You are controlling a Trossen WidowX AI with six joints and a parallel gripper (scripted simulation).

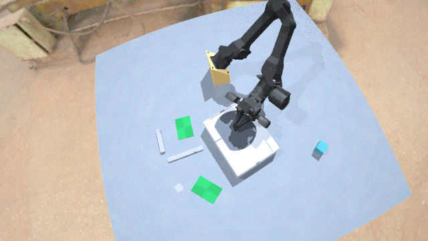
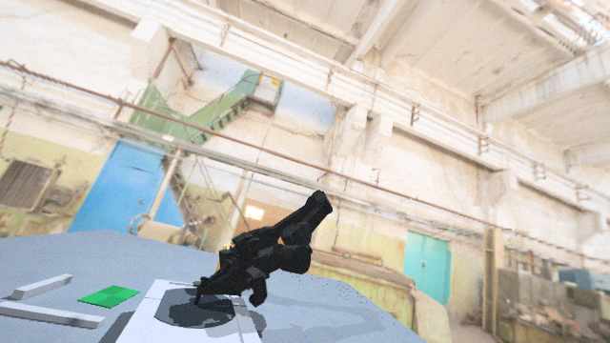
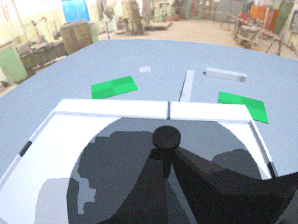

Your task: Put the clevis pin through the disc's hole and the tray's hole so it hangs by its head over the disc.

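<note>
The steel clevis pin lies right at my gripper tip. From my gripper tip the other things lie so: white steel tray 3 cm ahead, 1 cm to the left, 4 cm below; then cyan cube 22 cm ahead, 29 cm to the left, 6 cm below; then grey aluminium disc 2 cm below.
</note>
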